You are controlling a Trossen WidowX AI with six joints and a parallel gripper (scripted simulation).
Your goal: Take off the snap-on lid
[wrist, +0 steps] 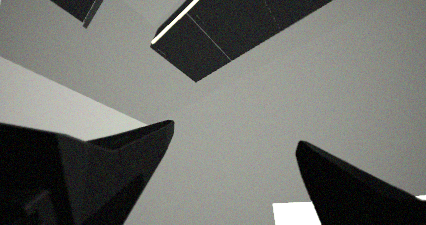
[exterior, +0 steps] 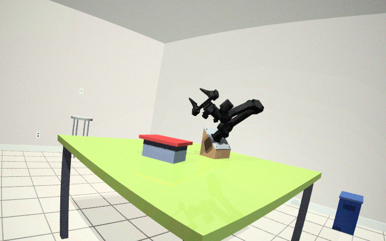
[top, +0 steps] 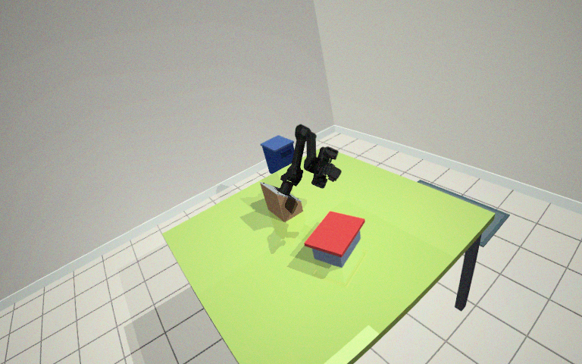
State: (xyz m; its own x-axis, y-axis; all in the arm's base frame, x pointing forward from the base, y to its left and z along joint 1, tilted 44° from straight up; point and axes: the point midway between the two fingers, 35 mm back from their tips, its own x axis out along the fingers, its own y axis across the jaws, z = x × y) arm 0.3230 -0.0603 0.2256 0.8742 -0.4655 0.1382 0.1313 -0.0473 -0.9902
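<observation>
The red lid lies 270 mm below my gripper tip, 80 mm ahead of it and 70 mm to the right of it. The rest, counted from my gripper tip: storage box (320 mm below, 80 mm ahead, 70 mm to the right).
</observation>
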